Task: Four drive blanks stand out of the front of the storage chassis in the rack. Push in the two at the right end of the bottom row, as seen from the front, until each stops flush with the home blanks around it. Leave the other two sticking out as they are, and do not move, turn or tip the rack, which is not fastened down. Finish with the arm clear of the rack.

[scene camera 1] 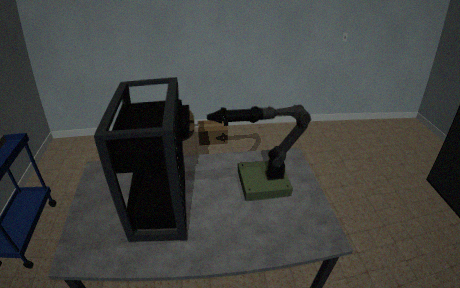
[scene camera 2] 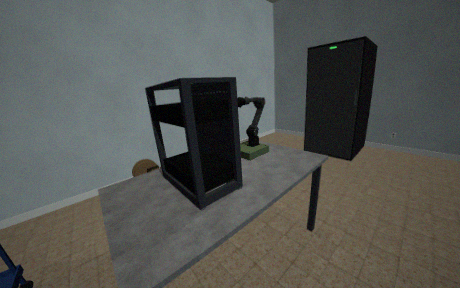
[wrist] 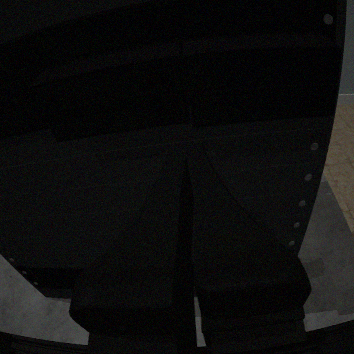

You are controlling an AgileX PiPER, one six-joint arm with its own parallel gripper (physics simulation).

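The dark rack [scene camera 1: 135,134] [scene camera 2: 193,145] stands upright on the table, with the black storage chassis [scene camera 1: 137,156] [scene camera 2: 170,115] in its upper part. Black parts at the chassis front stick out on the arm's side in scene camera 1. My gripper [scene camera 1: 208,116] [wrist: 188,164] is shut and empty, pointing at the chassis front. A small gap shows between its tips and the chassis in scene camera 1. In the wrist view dark stepped faces lie beyond and above the fingers; single drive blanks are too dark to tell apart. The rack hides my gripper in scene camera 2.
The arm stands on a green base [scene camera 1: 265,190] [scene camera 2: 254,151] on the grey table [scene camera 1: 225,235] [scene camera 2: 150,235]. A screw-studded flange [wrist: 320,125] runs down the right in the wrist view. A brown box [scene camera 1: 212,134] is behind the table, a blue cart [scene camera 1: 25,210] at left, a black cabinet [scene camera 2: 332,100] behind.
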